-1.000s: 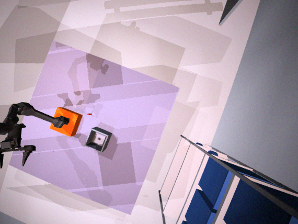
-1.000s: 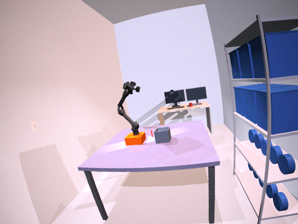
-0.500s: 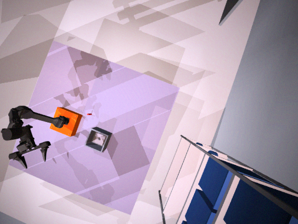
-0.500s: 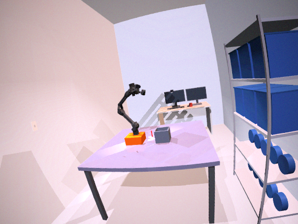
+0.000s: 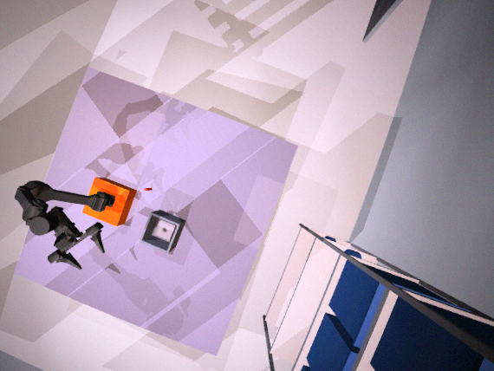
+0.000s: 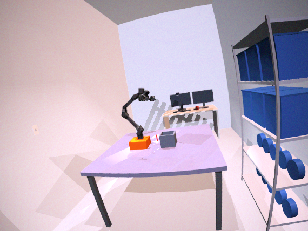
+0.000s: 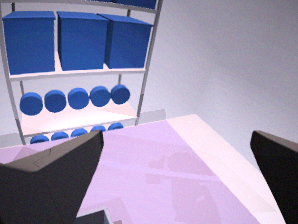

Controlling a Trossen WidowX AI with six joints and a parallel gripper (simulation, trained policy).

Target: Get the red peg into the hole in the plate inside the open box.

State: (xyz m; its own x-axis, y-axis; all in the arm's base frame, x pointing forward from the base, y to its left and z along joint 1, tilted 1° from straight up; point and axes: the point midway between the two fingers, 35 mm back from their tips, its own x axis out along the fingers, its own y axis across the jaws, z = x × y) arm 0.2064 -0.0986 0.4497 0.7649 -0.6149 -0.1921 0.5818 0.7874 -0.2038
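Now: gripper tip 490 mm above the red peg, 230 mm to the right of it and 70 mm past it. Also, from my gripper tip: pale plate: 480 mm below, 90 mm ahead, 50 mm to the left.
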